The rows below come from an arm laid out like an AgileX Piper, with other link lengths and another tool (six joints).
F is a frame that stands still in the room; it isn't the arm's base.
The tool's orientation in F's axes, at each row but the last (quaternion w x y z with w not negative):
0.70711, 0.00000, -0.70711, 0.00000
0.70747, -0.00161, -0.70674, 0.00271
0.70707, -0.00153, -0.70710, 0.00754
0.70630, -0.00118, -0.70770, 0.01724
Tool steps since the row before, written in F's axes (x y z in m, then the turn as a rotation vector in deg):
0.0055, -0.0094, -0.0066, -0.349, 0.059, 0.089
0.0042, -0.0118, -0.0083, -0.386, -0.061, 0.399
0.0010, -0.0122, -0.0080, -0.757, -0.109, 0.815
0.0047, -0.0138, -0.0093, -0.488, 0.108, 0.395
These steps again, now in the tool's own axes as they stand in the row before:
-0.0066, -0.0094, -0.0055, 0.089, 0.059, 0.349
-0.0084, -0.0118, -0.0042, 0.398, -0.063, 0.387
-0.0082, -0.0121, -0.0009, 0.814, -0.113, 0.758
-0.0097, -0.0137, -0.0044, 0.399, 0.109, 0.485

